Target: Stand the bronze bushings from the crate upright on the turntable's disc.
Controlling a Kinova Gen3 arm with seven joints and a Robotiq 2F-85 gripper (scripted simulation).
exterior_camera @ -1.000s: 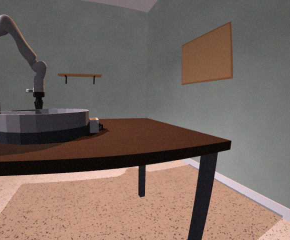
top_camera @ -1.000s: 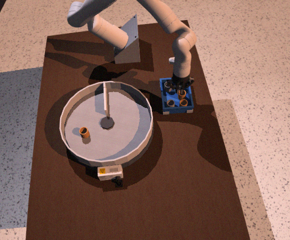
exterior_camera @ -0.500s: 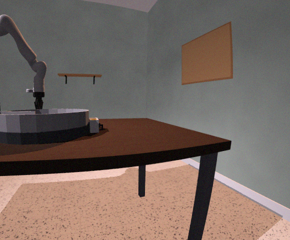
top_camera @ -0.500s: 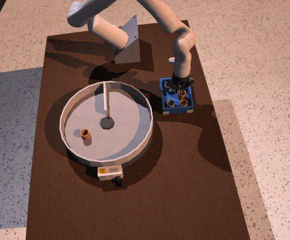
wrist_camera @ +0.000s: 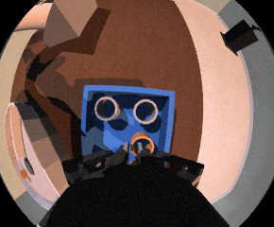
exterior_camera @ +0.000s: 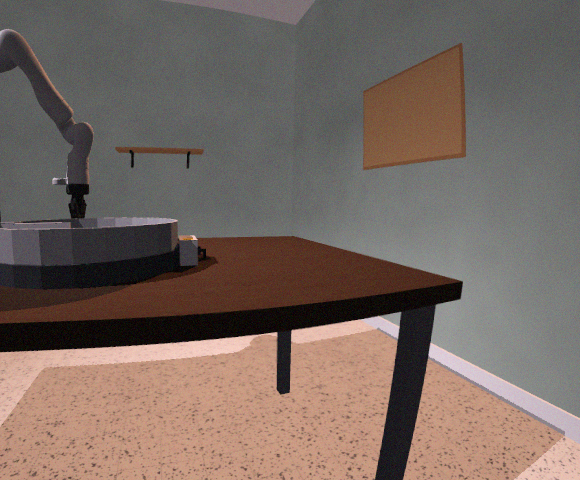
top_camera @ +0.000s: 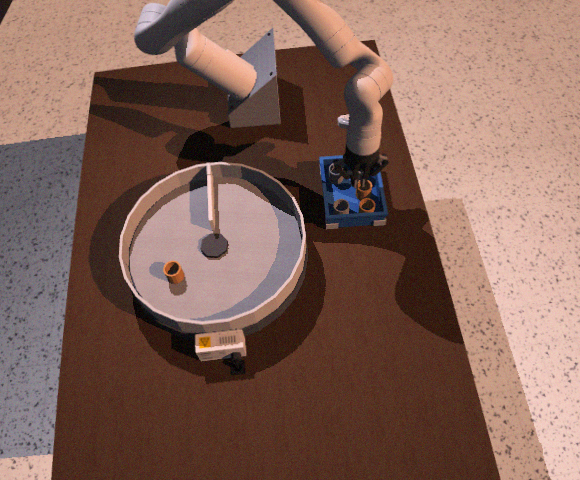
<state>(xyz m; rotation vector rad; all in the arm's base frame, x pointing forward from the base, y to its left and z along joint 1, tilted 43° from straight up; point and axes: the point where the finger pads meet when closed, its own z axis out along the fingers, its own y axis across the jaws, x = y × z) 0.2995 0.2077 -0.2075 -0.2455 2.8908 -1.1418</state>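
Now: hand 1 cm to the left of the blue crate and 4 cm above it. The rest, counted from my hand: turntable: 20 cm ahead, 34 cm to the right, 1 cm below; then grey turntable disc: 18 cm ahead, 34 cm to the right, 1 cm below.
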